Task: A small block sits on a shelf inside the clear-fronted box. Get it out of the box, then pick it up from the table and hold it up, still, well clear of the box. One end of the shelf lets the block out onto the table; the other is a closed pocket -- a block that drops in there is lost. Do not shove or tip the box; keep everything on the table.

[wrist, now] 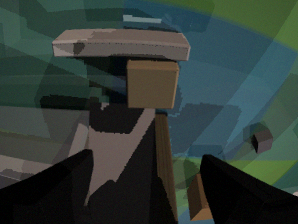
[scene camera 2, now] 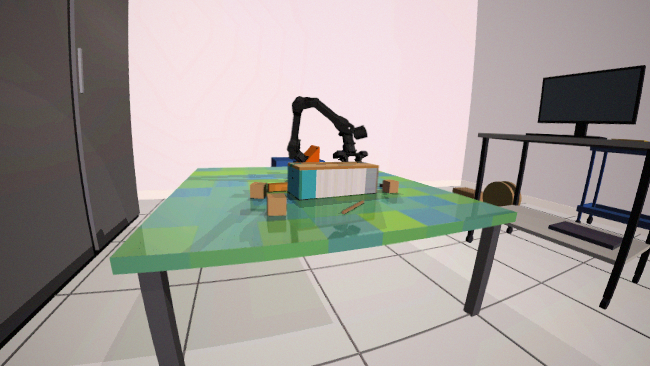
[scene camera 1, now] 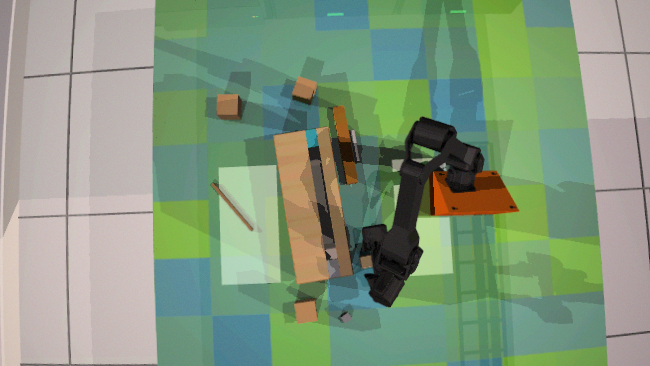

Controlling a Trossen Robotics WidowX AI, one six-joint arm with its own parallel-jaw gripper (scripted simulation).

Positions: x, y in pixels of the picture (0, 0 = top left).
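Scene camera 1 shows me a box, and scene camera 2 shows it too; what I see at (scene camera 1: 319, 245) and at (scene camera 2: 354, 163) is the same spot on the box. The box is also visible to me in the wrist view (133, 167).
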